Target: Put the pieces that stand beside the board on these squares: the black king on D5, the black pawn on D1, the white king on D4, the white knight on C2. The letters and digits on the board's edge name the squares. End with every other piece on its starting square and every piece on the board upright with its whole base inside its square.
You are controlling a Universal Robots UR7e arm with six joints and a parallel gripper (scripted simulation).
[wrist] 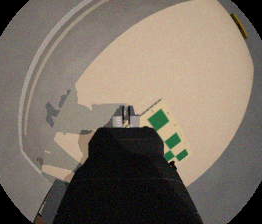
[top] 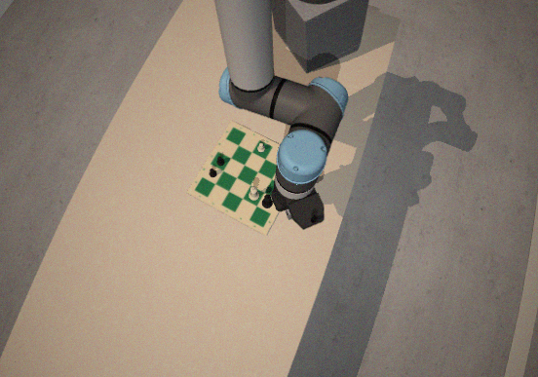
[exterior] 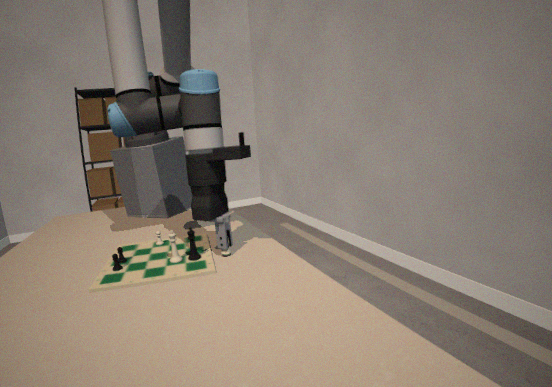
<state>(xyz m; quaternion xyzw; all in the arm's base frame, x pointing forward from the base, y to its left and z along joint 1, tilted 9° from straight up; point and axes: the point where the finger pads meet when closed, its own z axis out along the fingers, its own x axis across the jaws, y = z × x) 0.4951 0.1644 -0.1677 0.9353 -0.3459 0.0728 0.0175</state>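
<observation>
My gripper is now 40 mm past the board, 140 mm to the left of it and 30 mm above it. From my hand the other things lie so: black king 60 mm to the right; white knight 20 mm below; white king 100 mm to the right.
</observation>
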